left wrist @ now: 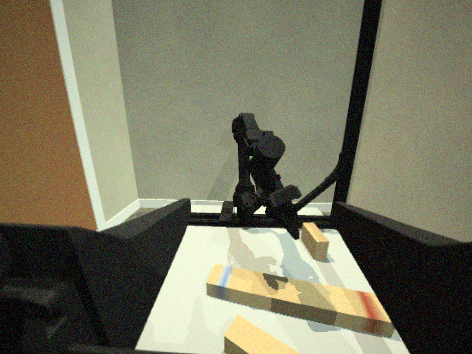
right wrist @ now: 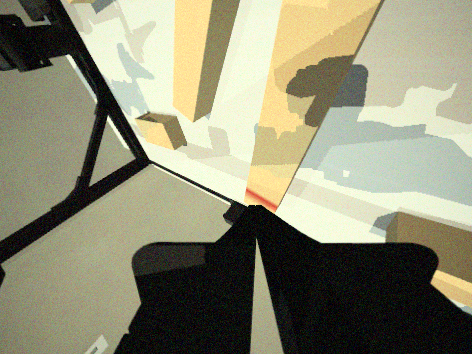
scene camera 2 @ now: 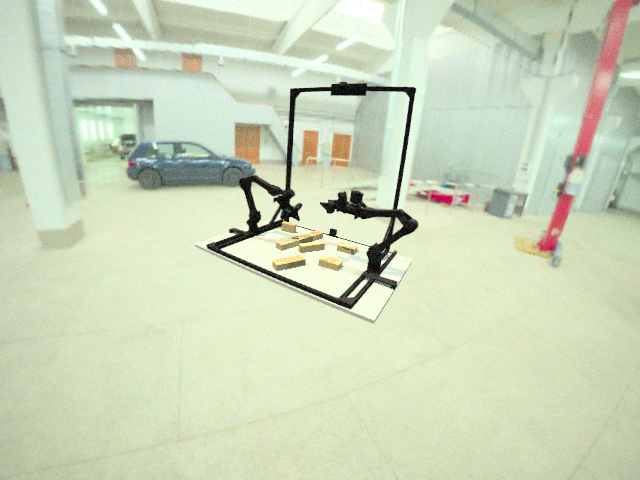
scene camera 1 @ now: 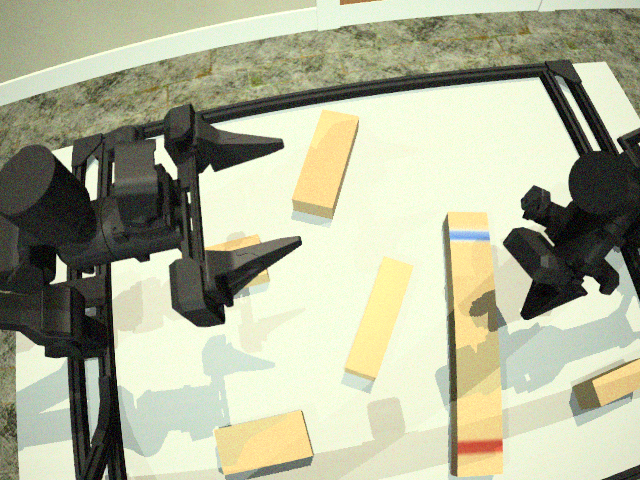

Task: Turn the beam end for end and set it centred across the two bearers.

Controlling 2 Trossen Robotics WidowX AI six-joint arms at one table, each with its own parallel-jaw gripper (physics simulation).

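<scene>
The long beam lies flat, blue band at the top and red band at the bottom in scene camera 1. Two long blocks lie left of it: an upper one and a middle one. I cannot tell which blocks are the bearers. My left gripper is open and empty, raised above the table at the left in scene camera 1. My right gripper is shut and empty, raised right of the beam in scene camera 1.
Other blocks lie at the lower left, partly hidden under my left gripper, and at the right edge. A black frame borders the table.
</scene>
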